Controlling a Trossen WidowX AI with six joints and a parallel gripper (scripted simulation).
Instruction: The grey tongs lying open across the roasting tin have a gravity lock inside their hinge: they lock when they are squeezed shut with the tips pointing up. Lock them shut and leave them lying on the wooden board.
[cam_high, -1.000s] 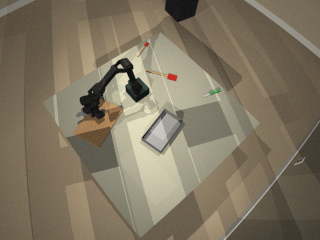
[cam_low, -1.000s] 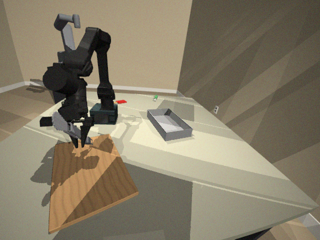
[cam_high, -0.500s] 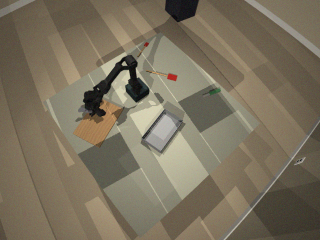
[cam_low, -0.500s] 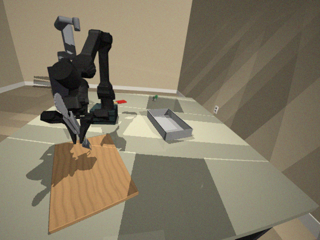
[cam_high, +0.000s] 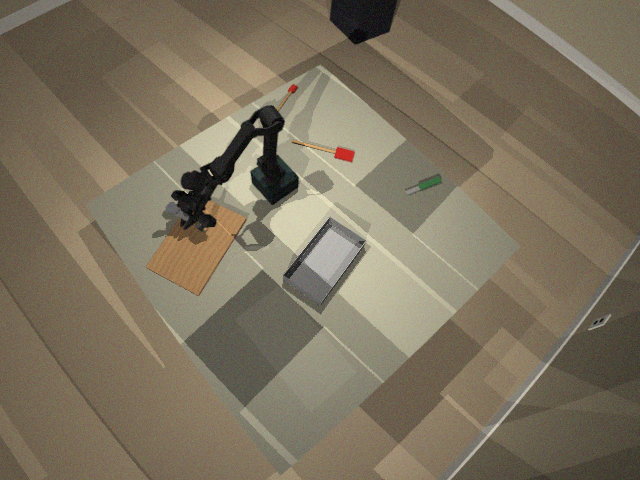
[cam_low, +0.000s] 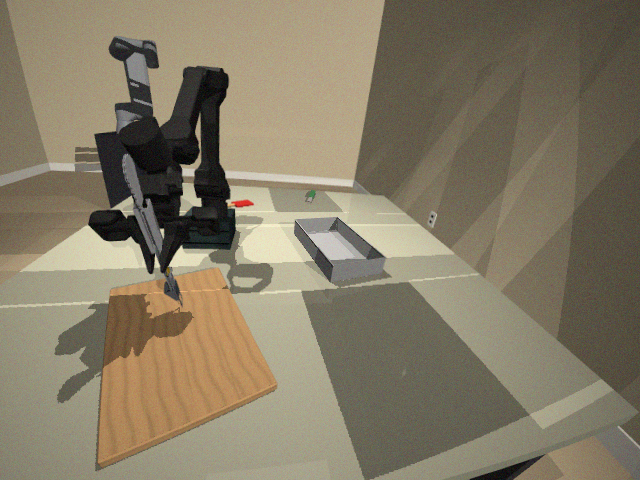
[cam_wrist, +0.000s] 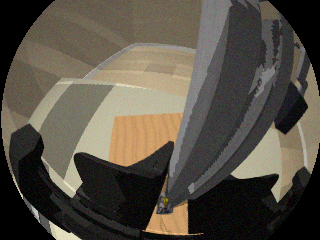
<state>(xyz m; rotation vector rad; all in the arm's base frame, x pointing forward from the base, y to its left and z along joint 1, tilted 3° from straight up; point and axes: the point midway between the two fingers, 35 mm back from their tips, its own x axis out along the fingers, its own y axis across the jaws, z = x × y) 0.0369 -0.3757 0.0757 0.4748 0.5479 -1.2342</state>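
Now: gripper tip 150 mm above the wooden board and 20 mm to the right of it. Round my gripper tip: grey roasting tin (400 mm to the left, 330 mm ahead, 130 mm below); red spatula (710 mm to the left, 150 mm below, 90 mm behind).
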